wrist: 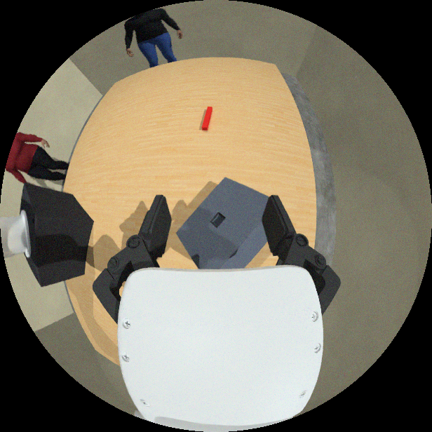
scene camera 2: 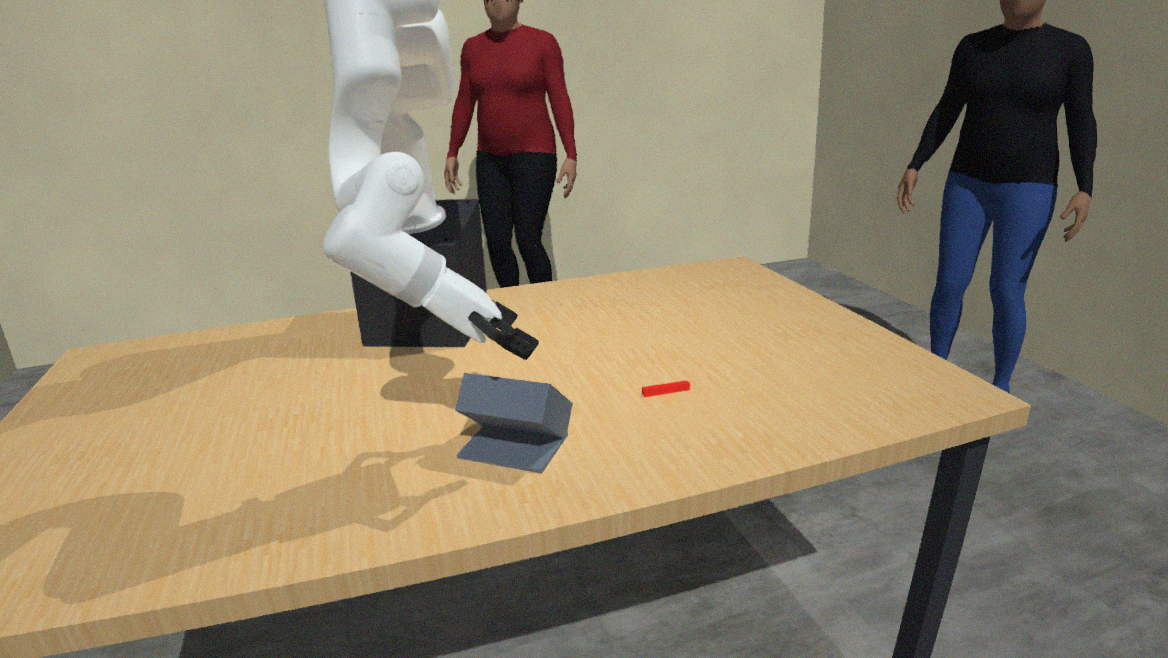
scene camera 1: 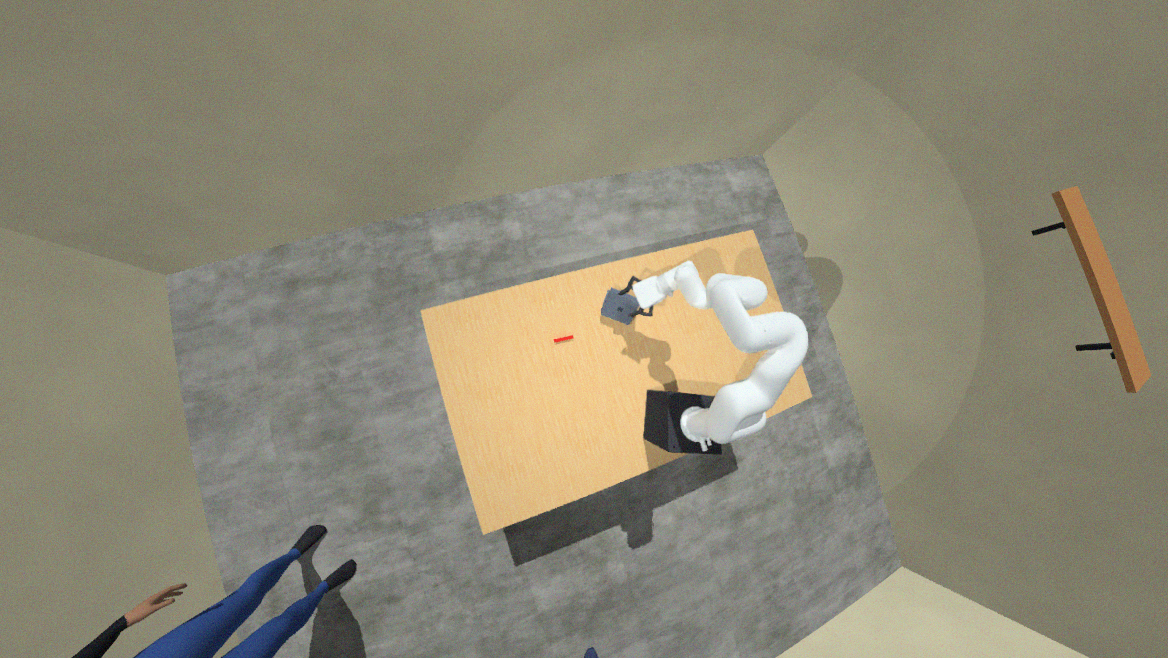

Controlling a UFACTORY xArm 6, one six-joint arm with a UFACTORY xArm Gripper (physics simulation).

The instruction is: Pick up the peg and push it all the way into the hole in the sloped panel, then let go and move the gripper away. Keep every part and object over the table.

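Places are measured from the arm's base along level axes (x back, y left, z down), in centimetres.
Pixels of known places: gripper, fingertip midpoint: [scene camera 2: 521, 336] [scene camera 1: 624, 305]; arm's base, link origin: [scene camera 2: 414, 220] [scene camera 1: 695, 424].
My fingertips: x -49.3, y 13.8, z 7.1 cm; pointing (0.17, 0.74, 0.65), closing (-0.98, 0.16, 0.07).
Observation:
For each thing: its top centre in the pictures, then the offset to it from my fingertips. Level surfaces: height alone.
- red peg, top centre: [scene camera 2: 666, 385] [scene camera 1: 563, 338] dx +6.8, dy +23.9, dz +14.6 cm
- blue-grey sloped panel, top centre: [scene camera 2: 511, 372] [scene camera 1: 624, 302] dx -1.8, dy -2.1, dz +4.4 cm
- wooden table, surface height: dz +15.8 cm
The red peg [scene camera 1: 563, 339] [scene camera 2: 666, 389] [wrist: 207, 118] lies flat on the table, apart from the panel and from my gripper. The blue-grey sloped panel [scene camera 1: 618, 306] [scene camera 2: 508, 402] [wrist: 235, 200] stands on the table; its small dark square hole shows in the wrist view and has no peg in it. My gripper [scene camera 1: 641, 296] [scene camera 2: 514, 333] [wrist: 217, 206] is wide open with nothing between its fingers. It hangs above the panel, with the fingers to either side of the hole in the wrist view.
The wooden table [scene camera 1: 523, 425] [scene camera 2: 776, 351] [wrist: 150, 125] bears the panel and peg. The black base block [scene camera 1: 663, 420] [scene camera 2: 416, 314] [wrist: 57, 237] of the arm stands at one long side. The peg is well inside the table's edges. Two people stand beyond the table in scene camera 2.

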